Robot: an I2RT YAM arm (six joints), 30 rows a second.
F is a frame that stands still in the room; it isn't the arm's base.
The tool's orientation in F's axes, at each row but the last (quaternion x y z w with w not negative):
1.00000, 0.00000, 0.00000, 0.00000
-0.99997, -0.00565, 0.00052, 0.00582
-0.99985, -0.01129, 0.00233, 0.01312
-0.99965, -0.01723, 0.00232, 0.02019
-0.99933, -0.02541, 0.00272, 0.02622
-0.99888, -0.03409, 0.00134, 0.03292
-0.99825, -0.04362, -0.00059, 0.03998
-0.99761, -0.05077, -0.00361, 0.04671
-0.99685, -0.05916, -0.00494, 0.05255
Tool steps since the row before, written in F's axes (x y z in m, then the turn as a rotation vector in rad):
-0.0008, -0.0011, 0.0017, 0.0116, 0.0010, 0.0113
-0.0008, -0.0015, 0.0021, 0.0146, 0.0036, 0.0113
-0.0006, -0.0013, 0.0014, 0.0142, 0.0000, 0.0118
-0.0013, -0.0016, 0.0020, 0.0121, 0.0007, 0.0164
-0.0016, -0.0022, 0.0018, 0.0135, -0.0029, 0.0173
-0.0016, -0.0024, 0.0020, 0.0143, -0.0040, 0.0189
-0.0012, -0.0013, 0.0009, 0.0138, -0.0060, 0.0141
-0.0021, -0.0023, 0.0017, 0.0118, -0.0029, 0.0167
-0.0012, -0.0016, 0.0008, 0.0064, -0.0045, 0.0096
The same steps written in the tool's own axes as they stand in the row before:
-0.0008, 0.0011, -0.0017, 0.0116, -0.0010, -0.0113
-0.0008, 0.0015, -0.0021, 0.0146, -0.0036, -0.0113
-0.0006, 0.0012, -0.0014, 0.0141, 0.0000, -0.0119
-0.0014, 0.0015, -0.0021, 0.0121, -0.0009, -0.0164
-0.0017, 0.0020, -0.0019, 0.0133, 0.0027, -0.0175
-0.0018, 0.0021, -0.0021, 0.0140, 0.0037, -0.0192
-0.0013, 0.0011, -0.0010, 0.0133, 0.0060, -0.0146
-0.0023, 0.0019, -0.0019, 0.0116, 0.0025, -0.0169
-0.0014, 0.0014, -0.0010, 0.0060, 0.0042, -0.0100

